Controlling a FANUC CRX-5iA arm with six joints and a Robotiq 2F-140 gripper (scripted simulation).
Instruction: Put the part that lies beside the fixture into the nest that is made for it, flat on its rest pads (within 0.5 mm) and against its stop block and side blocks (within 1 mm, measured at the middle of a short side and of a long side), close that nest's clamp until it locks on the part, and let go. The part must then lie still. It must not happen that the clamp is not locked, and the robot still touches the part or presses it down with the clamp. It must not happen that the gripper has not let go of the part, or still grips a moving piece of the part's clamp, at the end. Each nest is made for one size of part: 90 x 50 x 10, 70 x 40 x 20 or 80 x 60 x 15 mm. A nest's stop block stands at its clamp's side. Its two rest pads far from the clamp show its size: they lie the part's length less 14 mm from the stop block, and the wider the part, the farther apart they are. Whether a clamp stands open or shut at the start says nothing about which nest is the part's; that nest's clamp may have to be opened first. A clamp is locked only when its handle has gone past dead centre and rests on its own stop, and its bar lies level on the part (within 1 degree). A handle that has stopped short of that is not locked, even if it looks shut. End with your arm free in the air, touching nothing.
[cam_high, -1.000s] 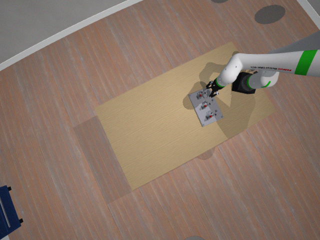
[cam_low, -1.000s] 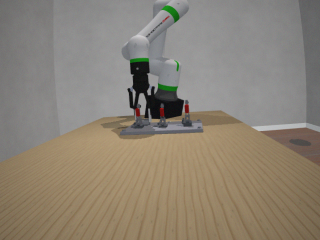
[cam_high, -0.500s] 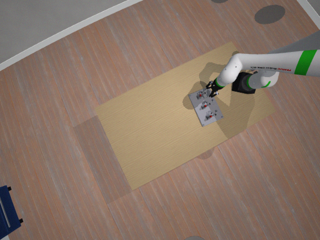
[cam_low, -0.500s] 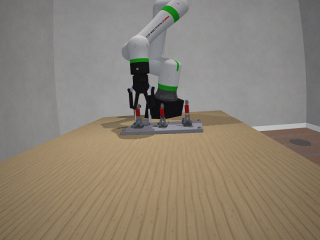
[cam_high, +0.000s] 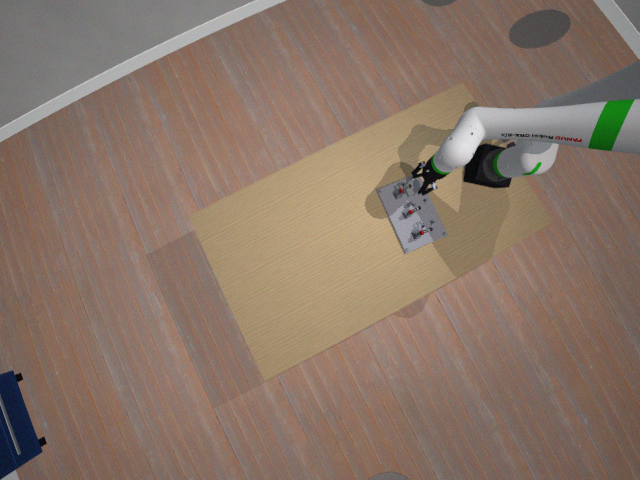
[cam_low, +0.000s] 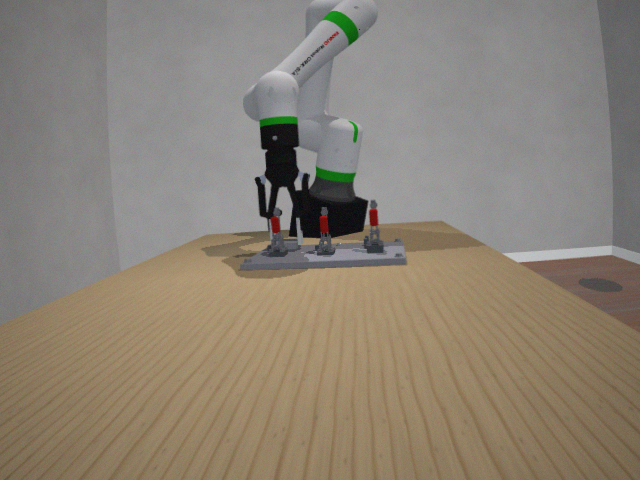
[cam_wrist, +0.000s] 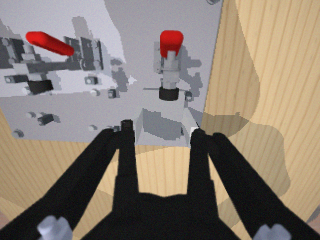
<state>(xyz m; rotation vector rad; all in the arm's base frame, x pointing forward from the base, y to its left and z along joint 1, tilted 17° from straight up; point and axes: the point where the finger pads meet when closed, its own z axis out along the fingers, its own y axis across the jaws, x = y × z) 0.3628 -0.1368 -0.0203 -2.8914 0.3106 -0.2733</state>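
The part lies 3 cm below my hand. Round my hand: grey fixture plate 10 cm to the left, 7 cm ahead, 5 cm below.
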